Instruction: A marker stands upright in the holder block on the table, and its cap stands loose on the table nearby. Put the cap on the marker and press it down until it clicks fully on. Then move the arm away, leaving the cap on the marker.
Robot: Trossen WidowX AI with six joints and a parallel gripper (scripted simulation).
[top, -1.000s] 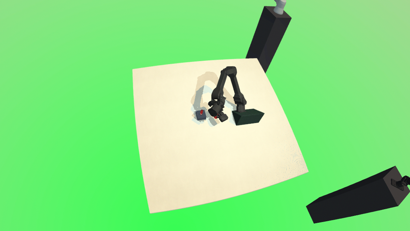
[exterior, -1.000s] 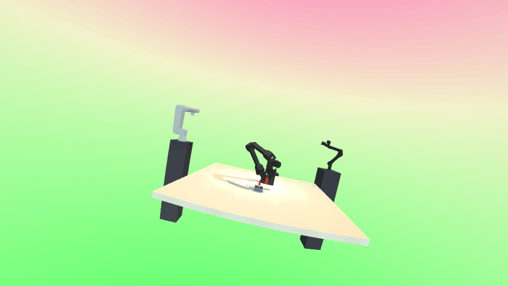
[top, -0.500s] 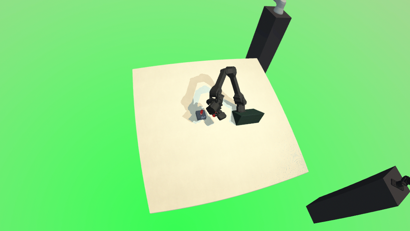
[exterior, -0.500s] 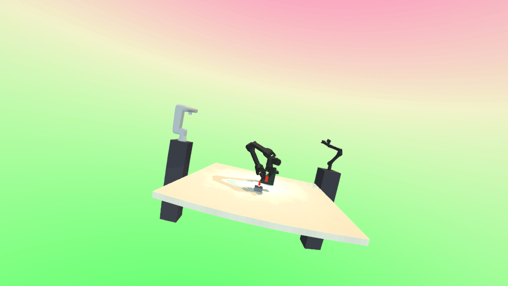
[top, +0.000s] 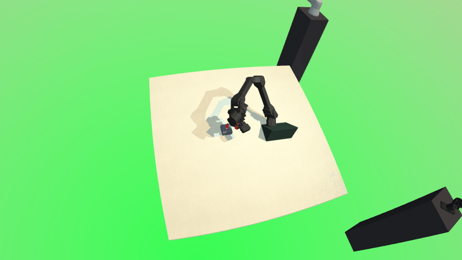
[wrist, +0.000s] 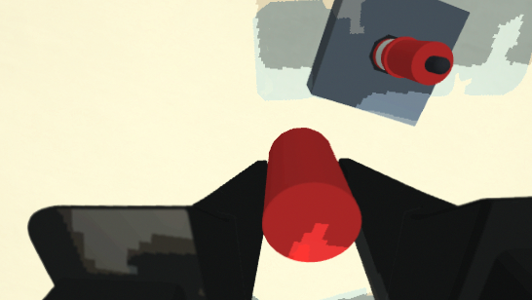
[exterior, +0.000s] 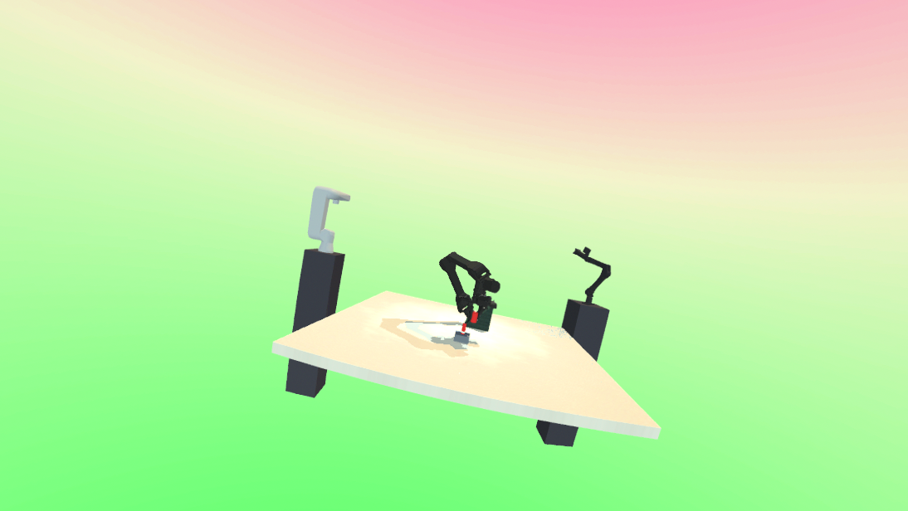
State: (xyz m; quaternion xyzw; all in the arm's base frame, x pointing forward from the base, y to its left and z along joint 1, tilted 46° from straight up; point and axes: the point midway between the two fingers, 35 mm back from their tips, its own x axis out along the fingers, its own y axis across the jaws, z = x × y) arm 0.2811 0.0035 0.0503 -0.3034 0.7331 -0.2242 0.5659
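My gripper tip is now 8 cm above the holder block, 5 cm short of it and 4 cm to the left of it. Round my gripper tip: red cap (1 cm above).
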